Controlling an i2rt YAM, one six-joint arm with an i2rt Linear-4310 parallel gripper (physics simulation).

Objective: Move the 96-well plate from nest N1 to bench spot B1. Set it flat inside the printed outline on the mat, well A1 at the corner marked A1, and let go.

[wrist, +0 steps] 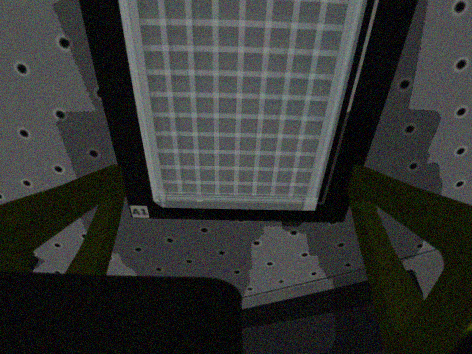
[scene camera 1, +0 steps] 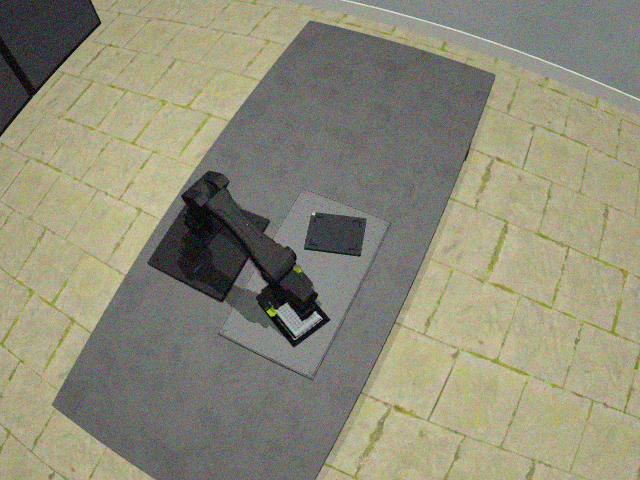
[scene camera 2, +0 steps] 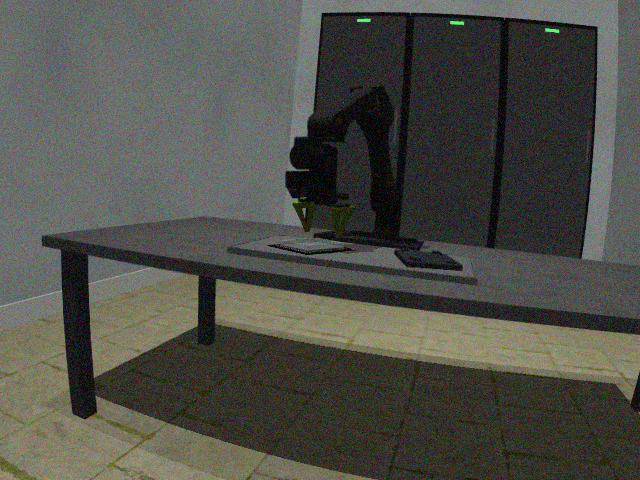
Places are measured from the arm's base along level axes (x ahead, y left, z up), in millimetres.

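Pixels of known places: gripper, between the fingertips: point(wrist: 236, 177) point(scene camera 2: 322, 234); arm's base, origin of its link: point(scene camera 1: 206, 232) point(scene camera 2: 383, 238).
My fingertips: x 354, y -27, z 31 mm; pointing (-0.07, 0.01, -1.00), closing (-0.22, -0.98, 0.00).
Observation:
Ahead of a thing's pixels: the offset from my fingertips to its top centre. "pt": to the spot under its first point. Level surfaces: height alone.
The 96-well plate @[28 mm ahead, 7 mm right, 14 mm down] point(scene camera 1: 292, 322) point(scene camera 2: 312, 244) point(wrist: 235, 125) lies flat on a black mat @[29 mm down] point(scene camera 1: 324, 319) point(wrist: 119, 115) on the grey board. The A1 label @[pt 36 mm back, 65 mm left, 29 mm down] point(wrist: 140, 211) is at the mat's lower left corner in the wrist view. A thin white printed line @[14 mm ahead, 55 mm right, 29 mm down] point(wrist: 348, 112) shows along the plate's right side; none shows along its left, so exact fit cannot be told. Which corner holds well A1 is unclear. My gripper point(scene camera 1: 284, 290) point(scene camera 2: 323, 233) point(wrist: 236, 177) is open, above one short end of the plate, fingertips to either side and holding nothing. The dark nest @[24 mm back, 251 mm left, 13 mm down] point(scene camera 1: 336, 234) point(scene camera 2: 429, 259) holds no plate.
The grey perforated board @[11 mm back, 96 mm left, 30 mm down] point(scene camera 1: 330, 279) point(scene camera 2: 361, 262) carries both mat and nest on the dark table @[44 mm down] point(scene camera 1: 392, 118) point(scene camera 2: 155, 236). The arm's dark base plate point(scene camera 1: 165, 260) is beside the board. Dark cabinets point(scene camera 2: 454, 129) stand behind the table.

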